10 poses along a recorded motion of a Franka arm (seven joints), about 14 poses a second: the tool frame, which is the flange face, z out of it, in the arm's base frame.
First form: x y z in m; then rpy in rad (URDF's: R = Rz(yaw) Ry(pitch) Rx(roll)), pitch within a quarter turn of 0, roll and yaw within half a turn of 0.
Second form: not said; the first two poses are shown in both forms.
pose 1, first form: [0.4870 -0.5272 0.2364 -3.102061 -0.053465 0.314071]
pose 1, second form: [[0.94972 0.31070 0.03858 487.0], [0.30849 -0.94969 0.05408 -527.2], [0.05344 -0.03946 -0.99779 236.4], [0 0 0 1]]
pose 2, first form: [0.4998 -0.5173 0.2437 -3.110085 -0.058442 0.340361]
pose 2, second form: [[0.94102 0.33540 0.04451 499.8], [0.33326 -0.94155 0.04918 -517.3], [0.05841 -0.03145 -0.99780 243.7], [0 0 0 1]]
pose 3, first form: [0.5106 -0.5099 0.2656 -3.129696 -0.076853 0.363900]
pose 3, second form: [[0.93176 0.35675 0.06751 510.6], [0.35487 -0.93412 0.03844 -509.9], [0.07678 -0.01186 -0.99698 265.6], [0 0 0 1]]
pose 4, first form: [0.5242 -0.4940 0.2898 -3.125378 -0.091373 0.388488]
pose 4, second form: [[0.92162 0.38011 0.07829 524.2], [0.37721 -0.92480 0.04956 -494.0], [0.09125 -0.01615 -0.99570 289.8], [0 0 0 1]]
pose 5, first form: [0.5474 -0.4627 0.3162 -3.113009 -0.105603 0.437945]
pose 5, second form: [[0.90058 0.42663 0.08330 547.4], [0.42172 -0.90398 0.07057 -462.7], [0.10541 -0.02842 -0.99402 316.2], [0 0 0 1]]
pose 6, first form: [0.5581 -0.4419 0.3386 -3.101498 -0.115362 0.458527]
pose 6, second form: [[0.89075 0.44641 0.08539 558.1], [0.43969 -0.89394 0.08685 -441.9], [0.11511 -0.03982 -0.99255 338.6], [0 0 0 1]]
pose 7, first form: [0.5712 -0.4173 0.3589 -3.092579 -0.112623 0.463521]
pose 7, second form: [[0.88882 0.45149 0.07850 571.2], [0.44427 -0.89095 0.09401 -417.3], [0.11239 -0.04868 -0.99247 358.9], [0 0 0 1]]
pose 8, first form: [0.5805 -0.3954 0.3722 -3.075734 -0.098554 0.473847]
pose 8, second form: [[0.88550 0.46109 0.05733 580.5], [0.45410 -0.88494 0.10336 -395.4], [0.09839 -0.06549 -0.99299 372.2], [0 0 0 1]]
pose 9, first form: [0.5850 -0.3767 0.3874 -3.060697 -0.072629 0.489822]
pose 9, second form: [[0.88009 0.47410 0.02581 585.0], [0.46923 -0.87677 0.10533 -376.7], [0.07257 -0.08059 -0.99410 387.4], [0 0 0 1]]
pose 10, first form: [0.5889 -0.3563 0.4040 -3.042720 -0.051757 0.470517]
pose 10, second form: [[0.89014 0.45568 0.00114 588.9], [0.45274 -0.88467 0.11132 -356.3], [0.05173 -0.09858 -0.99378 404.0], [0 0 0 1]]
